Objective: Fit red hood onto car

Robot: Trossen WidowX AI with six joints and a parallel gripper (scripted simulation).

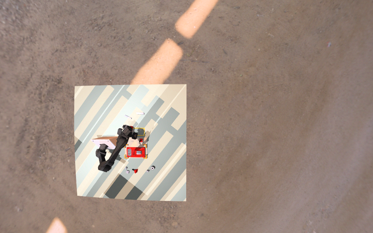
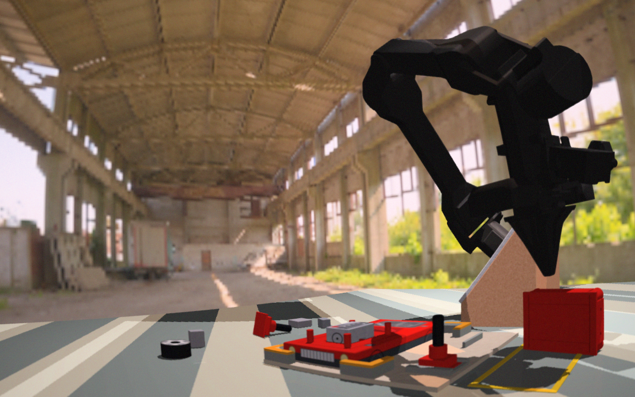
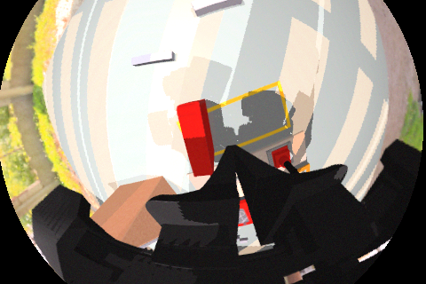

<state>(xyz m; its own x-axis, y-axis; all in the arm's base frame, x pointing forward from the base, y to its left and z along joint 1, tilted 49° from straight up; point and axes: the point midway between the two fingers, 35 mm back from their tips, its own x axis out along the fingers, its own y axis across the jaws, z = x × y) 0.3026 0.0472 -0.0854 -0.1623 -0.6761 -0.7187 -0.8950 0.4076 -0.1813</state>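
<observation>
Right now the red hood is 6 cm below my gripper tip, 3 cm behind it and 1 cm to the left of it. Also, from my gripper tip: grey engine block (23 cm to the right, 7 cm below, 3 cm ahead); black wheel (43 cm to the right, 14 cm ahead, 8 cm below).
</observation>
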